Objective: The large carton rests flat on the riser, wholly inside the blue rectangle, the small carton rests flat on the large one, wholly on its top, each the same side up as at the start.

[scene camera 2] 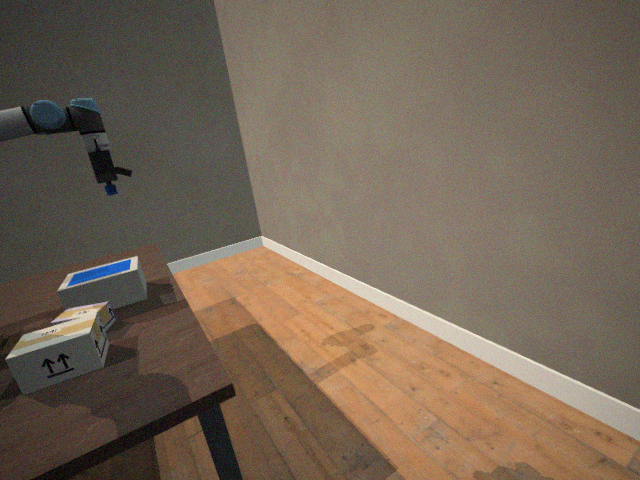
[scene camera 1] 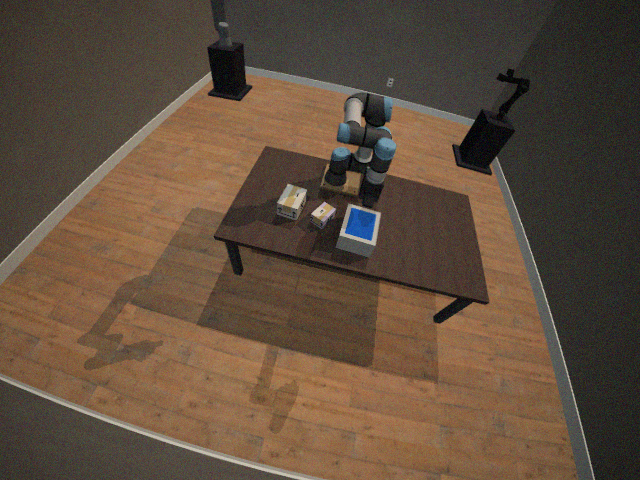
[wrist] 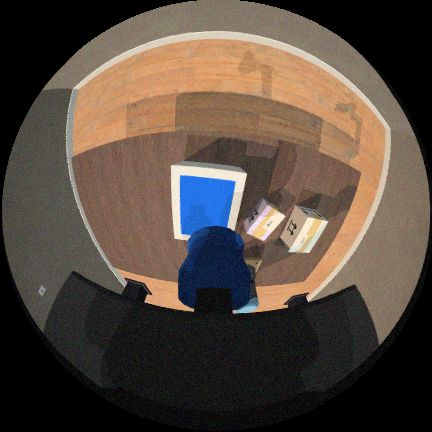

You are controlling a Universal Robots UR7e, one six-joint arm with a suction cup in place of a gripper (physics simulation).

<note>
The suction cup [wrist: 214, 259] carries nothing. A large carton [scene camera 2: 43, 358] and a grey riser [scene camera 2: 121, 283] rest on the table.
The large carton is seen too in scene camera 1 [scene camera 1: 293, 199] and in the wrist view [wrist: 304, 226].
</note>
